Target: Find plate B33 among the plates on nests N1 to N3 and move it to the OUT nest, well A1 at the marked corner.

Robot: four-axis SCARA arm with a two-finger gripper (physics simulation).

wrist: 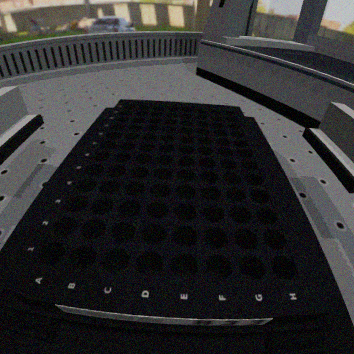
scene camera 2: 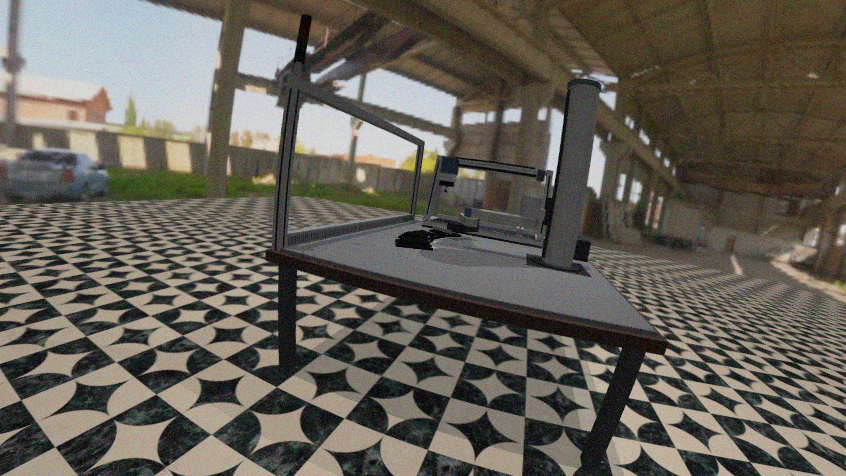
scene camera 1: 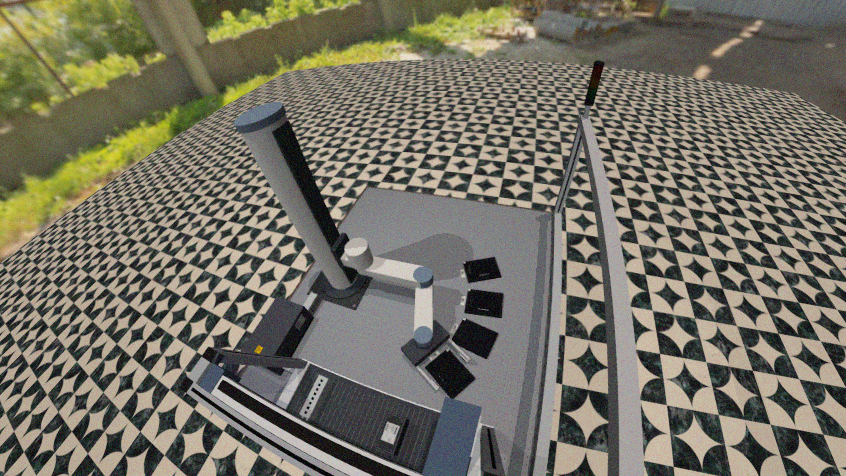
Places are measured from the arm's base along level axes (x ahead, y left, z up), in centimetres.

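Pixels of known places: gripper, fingertip midpoint: (wrist: pixel 174 105) (scene camera 2: pixel 443 227) (scene camera 1: pixel 453 375); arm's base, origin of the base link: (scene camera 2: pixel 555 266) (scene camera 1: pixel 344 279).
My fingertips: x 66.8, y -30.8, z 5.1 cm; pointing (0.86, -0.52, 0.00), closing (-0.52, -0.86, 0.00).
Note:
Ahead of a thing's pixels: the offset from my fingertips to its top centre. "spot": to the spot under its first point.
Several black plates stand in an arc on the grey table: a back plate {dx -0.1, dy +53.1, dz -1.2 cm} (scene camera 1: pixel 482 269), a second plate {dx +4.6, dy +35.2, dz -1.2 cm} (scene camera 1: pixel 483 303), a third plate {dx +4.0, dy +18.1, dz -2.1 cm} (scene camera 1: pixel 475 338) and a front plate {dx -2.0, dy +1.1, dz -1.2 cm} (scene camera 1: pixel 451 378) (wrist: pixel 185 200). I cannot read any plate or nest name, so B33 and OUT cannot be told apart. My gripper (scene camera 1: pixel 453 374) (wrist: pixel 174 105) is open, with its fingers over the two long sides of the front plate and apart from it. In the wrist view the front plate shows letters A to H along its near edge, with A1 at the near left. Its nest is mostly hidden.
The arm's column (scene camera 1: pixel 295 201) (scene camera 2: pixel 576 177) stands behind the gripper. A black box {spot: dx -75.9, dy -7.7, dz +7.6 cm} (scene camera 1: pixel 278 328) sits beside it. A framed machine with a dark ribbed deck (scene camera 1: pixel 354 405) stands at the front, near the front plate. A tall side frame (scene camera 1: pixel 615 296) (scene camera 2: pixel 285 171) carries a signal tower {dx +35.6, dy +101.3, dz +74.7 cm} (scene camera 1: pixel 594 82) (scene camera 2: pixel 302 38).

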